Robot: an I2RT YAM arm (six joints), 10 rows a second.
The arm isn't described. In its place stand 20 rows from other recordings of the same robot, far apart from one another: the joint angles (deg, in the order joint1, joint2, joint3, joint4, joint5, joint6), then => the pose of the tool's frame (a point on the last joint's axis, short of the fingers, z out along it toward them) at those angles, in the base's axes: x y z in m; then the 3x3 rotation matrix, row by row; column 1 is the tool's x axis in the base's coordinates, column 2 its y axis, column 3 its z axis.
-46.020, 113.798, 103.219, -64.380, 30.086, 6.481 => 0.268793, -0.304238, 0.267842; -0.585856, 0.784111, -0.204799; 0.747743, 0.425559, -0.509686; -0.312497, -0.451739, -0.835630
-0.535, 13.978, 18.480, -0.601, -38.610, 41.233 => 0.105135, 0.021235, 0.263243; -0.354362, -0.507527, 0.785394; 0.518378, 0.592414, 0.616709; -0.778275, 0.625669, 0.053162
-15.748, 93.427, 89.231, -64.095, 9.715, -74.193 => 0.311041, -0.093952, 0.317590; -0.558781, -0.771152, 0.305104; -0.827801, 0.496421, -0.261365; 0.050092, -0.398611, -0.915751
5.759, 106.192, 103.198, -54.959, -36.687, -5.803 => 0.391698, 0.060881, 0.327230; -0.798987, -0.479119, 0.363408; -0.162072, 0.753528, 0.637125; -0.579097, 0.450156, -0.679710
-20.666, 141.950, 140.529, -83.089, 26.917, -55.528 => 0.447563, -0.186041, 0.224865; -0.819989, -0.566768, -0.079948; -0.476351, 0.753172, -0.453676; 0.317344, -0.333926, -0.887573
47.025, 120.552, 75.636, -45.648, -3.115, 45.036 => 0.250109, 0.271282, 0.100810; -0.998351, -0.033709, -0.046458; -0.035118, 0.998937, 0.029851; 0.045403, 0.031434, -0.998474
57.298, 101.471, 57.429, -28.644, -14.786, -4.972 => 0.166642, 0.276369, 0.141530; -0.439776, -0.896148, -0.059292; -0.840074, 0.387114, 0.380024; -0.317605, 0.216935, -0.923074
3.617, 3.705, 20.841, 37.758, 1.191, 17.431 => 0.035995, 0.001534, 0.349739; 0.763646, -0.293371, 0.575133; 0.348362, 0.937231, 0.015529; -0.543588, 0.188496, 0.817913
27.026, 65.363, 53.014, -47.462, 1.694, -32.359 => 0.193973, 0.097764, 0.264962; -0.414404, -0.784591, 0.461179; -0.811957, 0.547629, 0.202061; -0.411090, -0.290723, -0.863994
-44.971, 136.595, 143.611, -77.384, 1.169, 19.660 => 0.342223, -0.342903, 0.281164; -0.388137, 0.894159, 0.223224; 0.863199, 0.437568, -0.251836; -0.322857, 0.094940, -0.941674
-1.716, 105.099, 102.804, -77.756, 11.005, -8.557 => 0.354435, -0.017417, 0.311221; -0.982840, -0.084823, 0.163802; -0.116678, 0.973660, -0.195888; -0.142872, -0.211638, -0.966849
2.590, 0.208, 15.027, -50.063, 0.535, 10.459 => 0.066961, 0.002696, 0.171882; -0.573712, 0.067703, 0.816254; 0.155758, 0.987410, 0.027576; -0.804111, 0.142959, -0.577035
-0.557, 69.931, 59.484, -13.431, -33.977, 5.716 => 0.276066, 0.017213, 0.334148; -0.452851, -0.460126, 0.763682; 0.086999, 0.829651, 0.551462; -0.887332, 0.316169, -0.335677
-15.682, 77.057, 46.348, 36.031, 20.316, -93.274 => 0.294229, -0.095442, 0.307225; -0.590459, 0.055670, 0.805145; -0.806689, -0.071258, -0.586664; 0.024714, -0.995903, 0.086983
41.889, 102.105, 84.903, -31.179, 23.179, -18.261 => 0.305666, 0.255330, 0.276705; -0.397151, -0.572456, 0.717332; -0.743144, 0.659236, 0.114651; -0.538523, -0.487548, -0.687233
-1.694, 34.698, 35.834, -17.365, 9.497, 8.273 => 0.151233, -0.010349, 0.298135; -0.249467, 0.225754, 0.941701; 0.149358, 0.969781, -0.192918; -0.956796, 0.092523, -0.275647
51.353, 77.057, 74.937, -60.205, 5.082, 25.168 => 0.164063, 0.200124, 0.324753; -0.820477, -0.445622, 0.358105; -0.347782, 0.886236, 0.305997; -0.453724, 0.126521, -0.882115
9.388, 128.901, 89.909, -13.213, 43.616, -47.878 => 0.472748, 0.053270, 0.132590; -0.744671, -0.377725, 0.550263; -0.667398, 0.429723, -0.608209; -0.006725, -0.820160, -0.572095
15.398, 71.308, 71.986, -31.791, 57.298, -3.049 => 0.258126, 0.040018, 0.378296; -0.526789, 0.523851, 0.669383; -0.174889, 0.703864, -0.688468; -0.831810, -0.479745, -0.279172
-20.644, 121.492, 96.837, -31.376, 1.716, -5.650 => 0.436480, -0.165584, 0.200063; -0.808553, 0.289865, 0.512075; 0.199464, 0.953741, -0.224925; -0.553585, -0.079723, -0.828968
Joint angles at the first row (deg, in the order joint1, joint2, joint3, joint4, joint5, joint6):
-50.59 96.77 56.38 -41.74 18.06 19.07
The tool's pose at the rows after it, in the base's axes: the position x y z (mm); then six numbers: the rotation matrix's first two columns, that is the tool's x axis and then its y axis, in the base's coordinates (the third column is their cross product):
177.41, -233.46, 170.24, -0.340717, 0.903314, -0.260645, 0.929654, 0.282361, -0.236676
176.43, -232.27, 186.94, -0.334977, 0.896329, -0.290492, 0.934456, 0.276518, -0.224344
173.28, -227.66, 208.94, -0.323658, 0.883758, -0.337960, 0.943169, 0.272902, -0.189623
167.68, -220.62, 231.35, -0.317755, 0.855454, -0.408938, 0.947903, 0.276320, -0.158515
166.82, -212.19, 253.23, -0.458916, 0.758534, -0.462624, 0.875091, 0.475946, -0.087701
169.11, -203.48, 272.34, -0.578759, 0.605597, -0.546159, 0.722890, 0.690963, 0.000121
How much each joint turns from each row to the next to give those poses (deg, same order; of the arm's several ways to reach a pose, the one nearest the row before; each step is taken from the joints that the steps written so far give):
0.00 -1.73 1.55 -1.42 0.20 0.00
0.00 -2.40 1.34 -1.85 0.00 0.00
0.00 -3.91 0.96 -1.56 -0.83 -0.04
0.00 -4.88 0.04 -0.02 -0.24 -0.88
0.00 -4.83 0.02 1.90 -7.76 -10.75
0.00 -3.80 0.13 2.52 -11.78 -10.99

